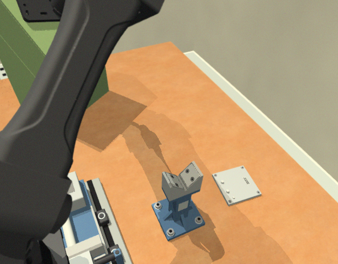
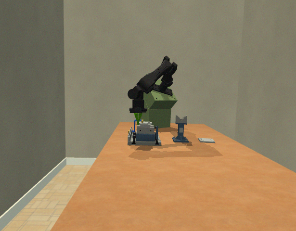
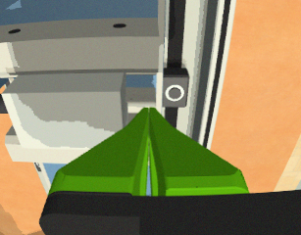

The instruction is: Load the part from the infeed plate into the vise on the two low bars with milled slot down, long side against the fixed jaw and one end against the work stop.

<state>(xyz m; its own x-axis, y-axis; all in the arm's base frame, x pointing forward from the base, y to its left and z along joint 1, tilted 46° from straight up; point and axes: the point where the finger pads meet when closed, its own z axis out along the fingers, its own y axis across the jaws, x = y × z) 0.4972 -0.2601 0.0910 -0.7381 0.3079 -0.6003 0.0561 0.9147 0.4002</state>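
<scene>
Now: hand 40 mm to the right of the grey part and 20 mm above it. Round my hand: fixed jaw (40 mm to the left, 30 mm below, 30 mm ahead); then moving jaw (50 mm to the left, 30 mm below, 30 mm behind); then work stop (90 mm to the left, 20 mm below, 10 mm ahead).
</scene>
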